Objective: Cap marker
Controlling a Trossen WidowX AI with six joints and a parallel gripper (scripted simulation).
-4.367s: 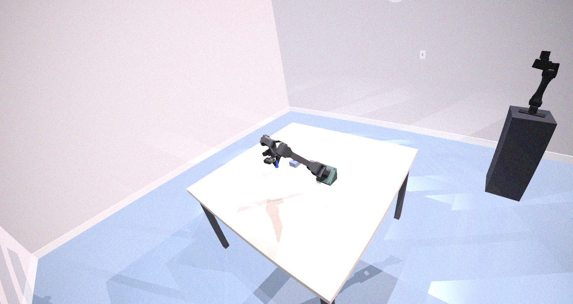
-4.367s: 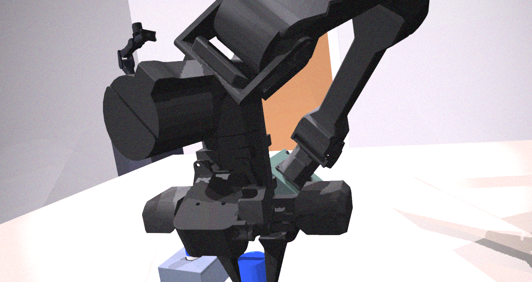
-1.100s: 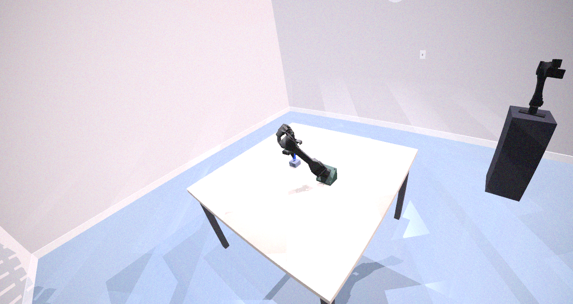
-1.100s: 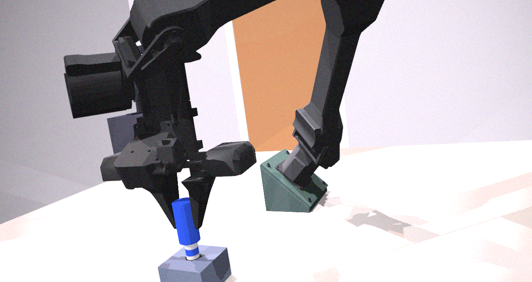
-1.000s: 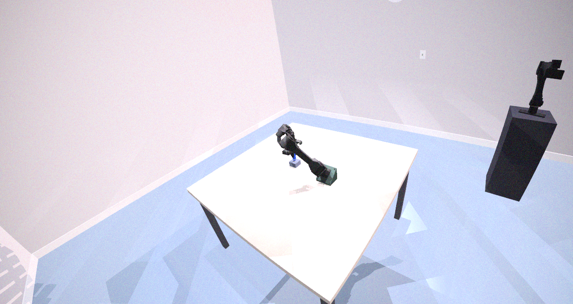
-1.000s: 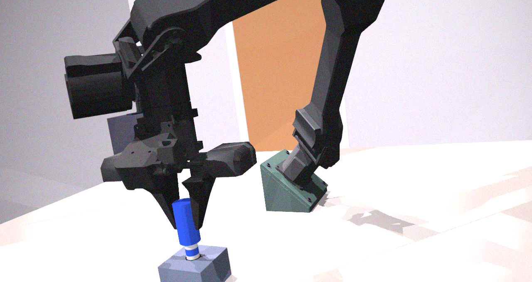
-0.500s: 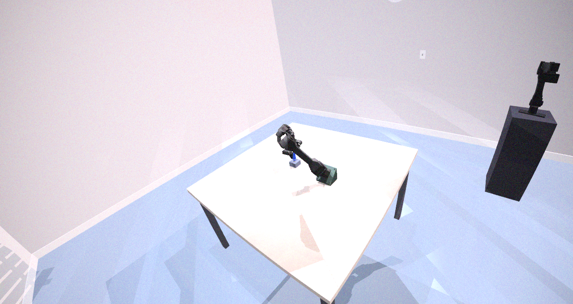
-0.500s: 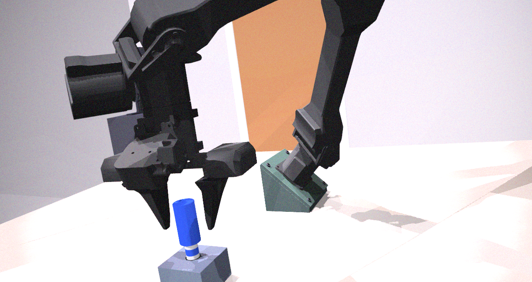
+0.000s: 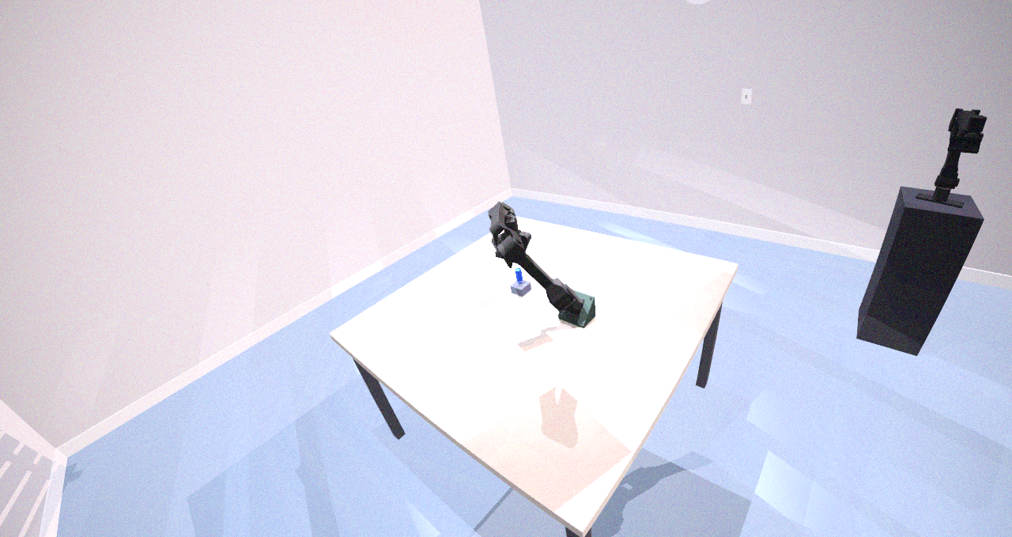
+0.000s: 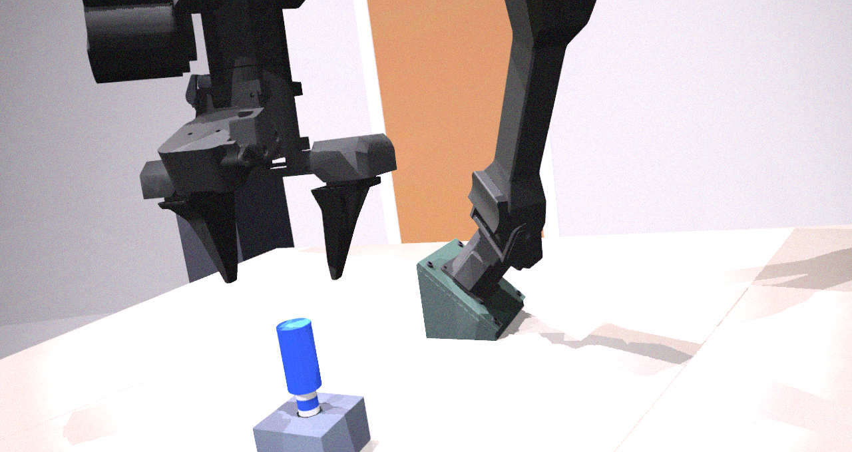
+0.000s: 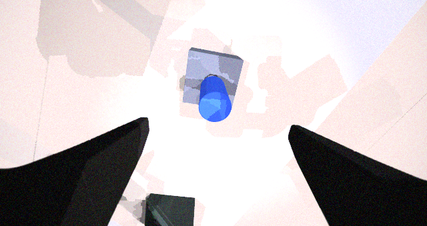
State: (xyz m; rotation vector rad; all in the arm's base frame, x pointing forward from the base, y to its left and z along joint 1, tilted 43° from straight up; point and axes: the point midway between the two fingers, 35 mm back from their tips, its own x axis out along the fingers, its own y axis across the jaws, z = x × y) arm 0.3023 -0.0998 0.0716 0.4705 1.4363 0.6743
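Right now my gripper tip is 6 cm above the marker cap.
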